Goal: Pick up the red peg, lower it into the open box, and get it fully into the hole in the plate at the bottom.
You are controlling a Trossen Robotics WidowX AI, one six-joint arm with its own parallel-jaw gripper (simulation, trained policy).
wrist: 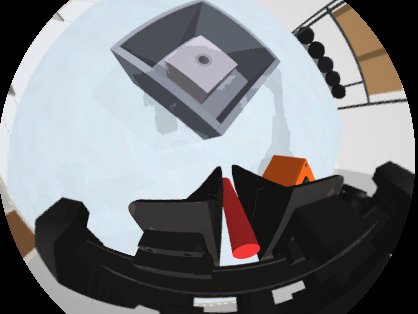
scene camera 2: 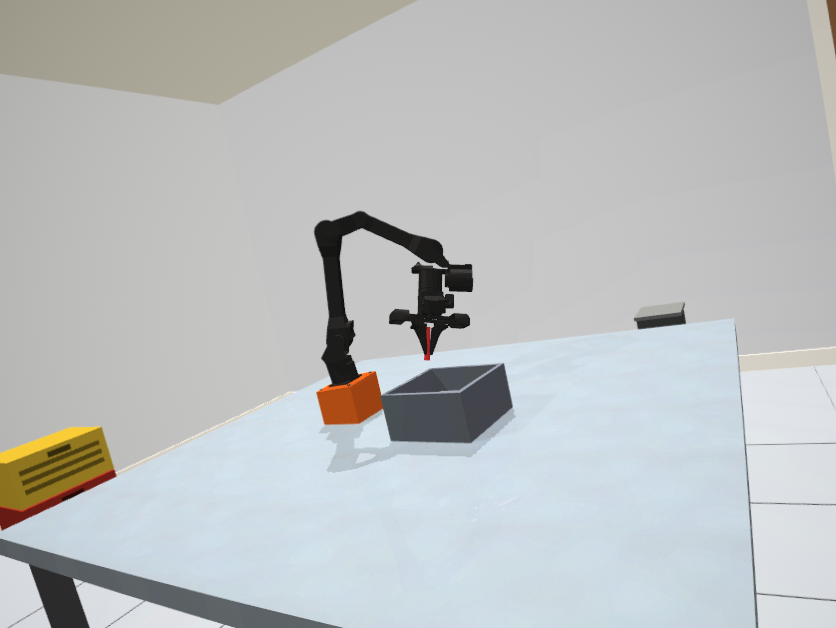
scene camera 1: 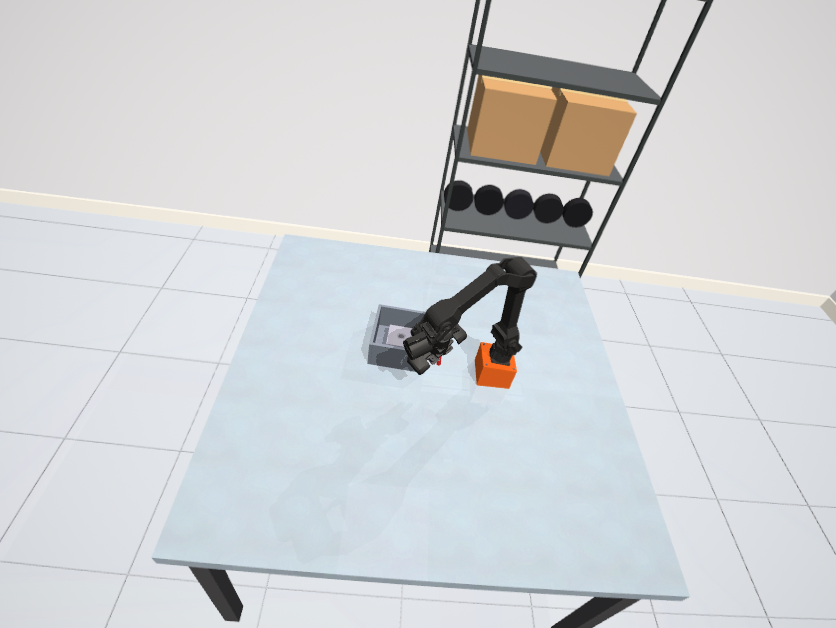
Labels:
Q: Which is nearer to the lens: the red peg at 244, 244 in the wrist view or the light grey plate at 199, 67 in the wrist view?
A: The red peg.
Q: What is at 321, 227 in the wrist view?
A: My gripper.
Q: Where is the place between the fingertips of my gripper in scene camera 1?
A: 434, 356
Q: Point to a grey box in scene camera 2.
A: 415, 411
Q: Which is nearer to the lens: the red peg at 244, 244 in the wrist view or the grey box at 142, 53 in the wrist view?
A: The red peg.

